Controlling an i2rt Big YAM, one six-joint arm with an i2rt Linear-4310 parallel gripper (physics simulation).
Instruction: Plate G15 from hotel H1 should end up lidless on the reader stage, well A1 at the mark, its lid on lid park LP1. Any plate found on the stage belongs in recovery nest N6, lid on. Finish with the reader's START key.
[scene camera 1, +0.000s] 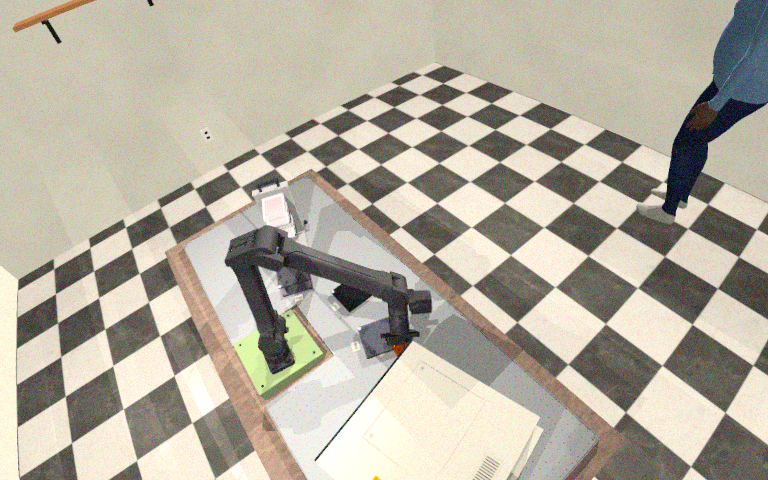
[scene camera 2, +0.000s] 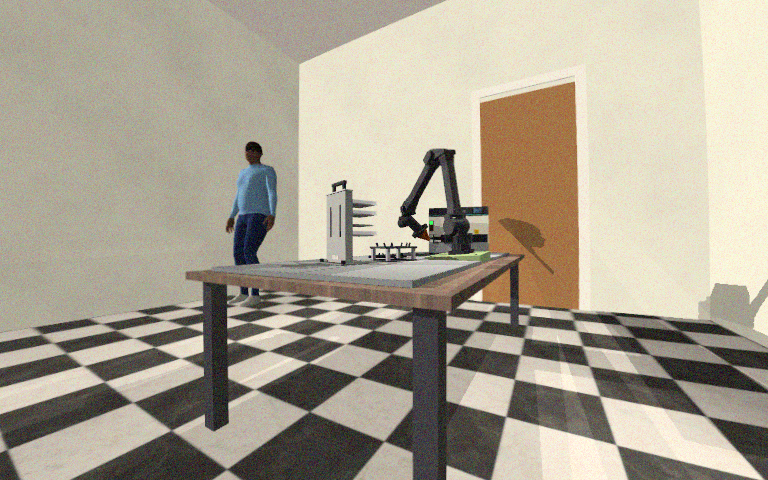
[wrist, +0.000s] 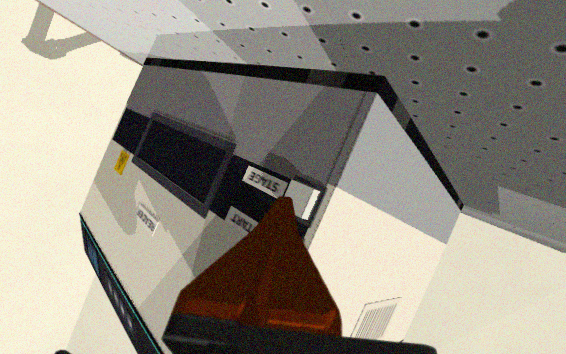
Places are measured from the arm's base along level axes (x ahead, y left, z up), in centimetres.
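Pixels of known places: gripper, fingertip midpoint: (scene camera 2: 429, 240) (wrist: 285, 205); arm's base, link origin: (scene camera 1: 278, 355) (scene camera 2: 461, 253).
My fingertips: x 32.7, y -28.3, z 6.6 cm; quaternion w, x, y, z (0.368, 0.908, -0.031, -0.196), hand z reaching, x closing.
Note:
Ahead of a thing's pixels: the offset from my fingertips to its top centre. "spot": to the spot under its first point.
The cream reader {dx -7.5, dy -26.6, dz +20.5 cm} (scene camera 1: 436, 401) (scene camera 2: 459, 223) (wrist: 175, 200) stands at the table's end; its front fills much of the wrist view. My gripper (scene camera 1: 400, 349) (scene camera 2: 426, 236) (wrist: 285, 205) is shut and empty, with its orange tips close in front of the reader's key area. In the wrist view a pale key {dx +0.1, dy -2.7, dz +0.4 cm} (wrist: 302, 196) shows beside the STAGE label {spot: dx -3.2, dy -4.2, dz -0.5 cm} (wrist: 263, 181). The START label {spot: dx -3.6, dy -4.3, dz +2.6 cm} (wrist: 242, 220) is partly covered by the fingers, and its key is hidden. A dark framed panel {dx -14.8, dy -9.2, dz +3.3 cm} (wrist: 182, 157) sits beside the labels. The plate hotel (scene camera 1: 275, 210) (scene camera 2: 339, 226) stands at the far end. Plate G15 cannot be identified, and contact with a key cannot be told.
A low rack-like stand (scene camera 2: 393, 246) stands between hotel and arm. A black pad {spot: dx -0.6, dy +37.1, dz -8.0 cm} (scene camera 1: 351, 296) and a grey pad {spot: dx -2.6, dy +16.7, dz -7.8 cm} (scene camera 1: 372, 340) lie on the table beneath the arm. The arm's green base (scene camera 1: 305, 348) is near one edge. A person (scene camera 1: 688, 141) (scene camera 2: 253, 209) stands beyond the table.

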